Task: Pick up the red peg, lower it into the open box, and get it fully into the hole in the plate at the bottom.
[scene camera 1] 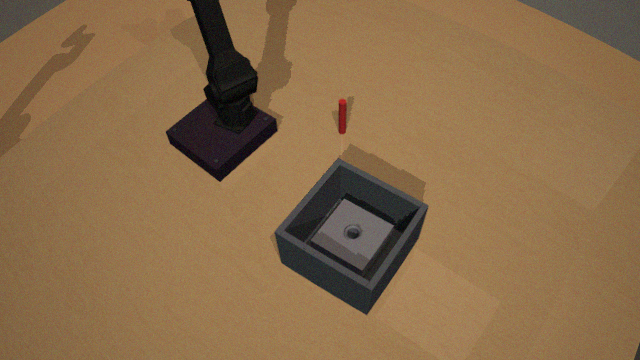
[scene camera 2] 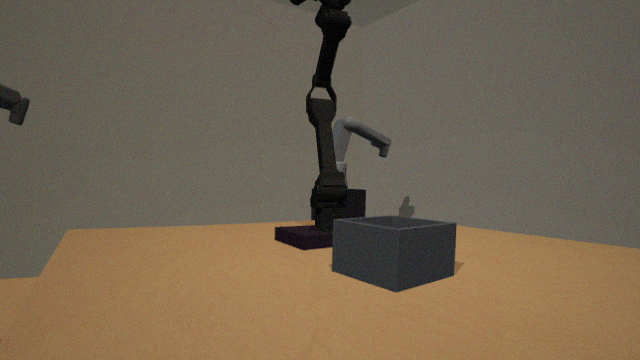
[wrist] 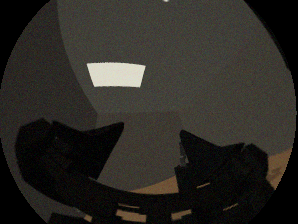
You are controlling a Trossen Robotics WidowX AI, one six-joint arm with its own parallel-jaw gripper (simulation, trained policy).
Scene:
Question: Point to a light grey plate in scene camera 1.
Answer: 352, 236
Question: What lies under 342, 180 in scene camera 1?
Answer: A grey box.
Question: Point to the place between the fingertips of the gripper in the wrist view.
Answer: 153, 129

